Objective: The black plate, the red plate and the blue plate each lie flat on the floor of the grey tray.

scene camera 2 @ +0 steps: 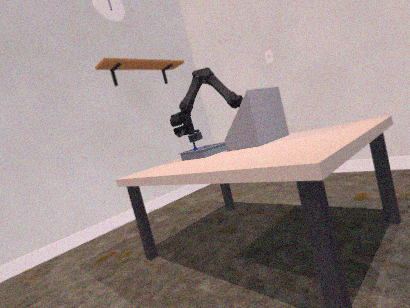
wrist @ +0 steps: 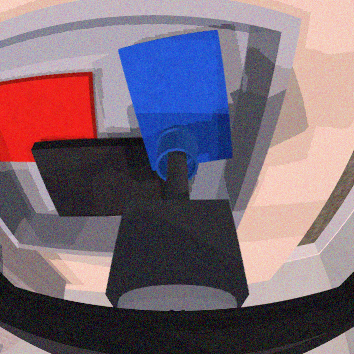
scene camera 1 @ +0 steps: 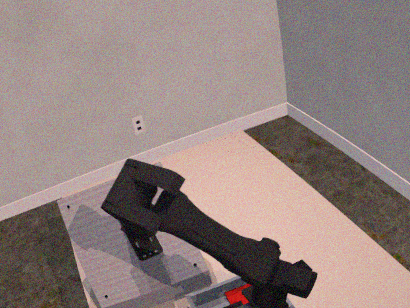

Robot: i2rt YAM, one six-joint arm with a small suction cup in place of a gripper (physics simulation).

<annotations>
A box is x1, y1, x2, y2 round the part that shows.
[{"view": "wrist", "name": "my suction cup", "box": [0, 125, 353, 353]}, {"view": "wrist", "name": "blue plate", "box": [117, 29, 231, 169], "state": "gripped by my suction cup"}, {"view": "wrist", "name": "red plate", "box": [0, 71, 96, 161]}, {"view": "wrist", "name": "grey tray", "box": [0, 0, 300, 256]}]
</annotations>
